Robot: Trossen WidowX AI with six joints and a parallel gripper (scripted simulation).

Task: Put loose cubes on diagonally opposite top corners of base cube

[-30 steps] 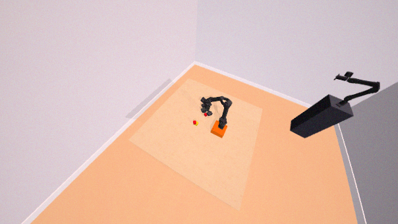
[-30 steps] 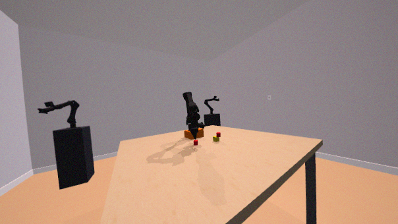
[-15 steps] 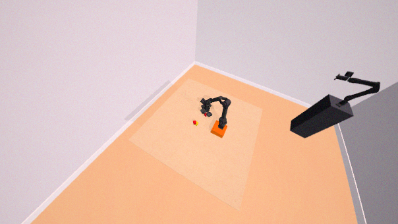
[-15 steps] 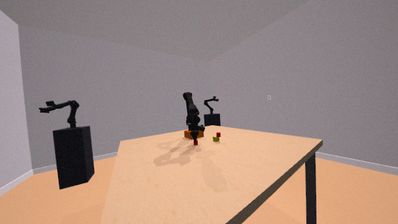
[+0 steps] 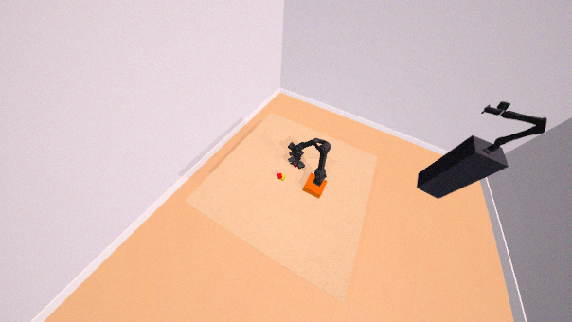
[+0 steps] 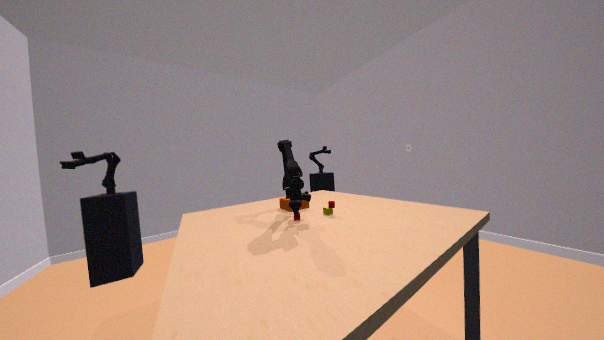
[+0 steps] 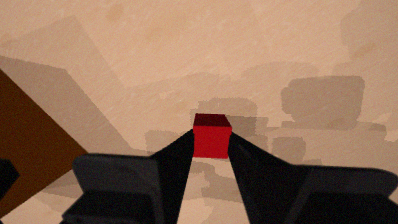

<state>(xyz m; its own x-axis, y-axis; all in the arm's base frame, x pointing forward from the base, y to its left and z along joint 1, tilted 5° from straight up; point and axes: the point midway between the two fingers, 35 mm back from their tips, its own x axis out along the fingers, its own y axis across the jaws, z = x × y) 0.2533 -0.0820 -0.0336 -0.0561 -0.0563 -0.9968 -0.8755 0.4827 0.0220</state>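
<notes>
My gripper tip is 19 cm to the right of the yellow base cube and 3 cm short of it.
</notes>
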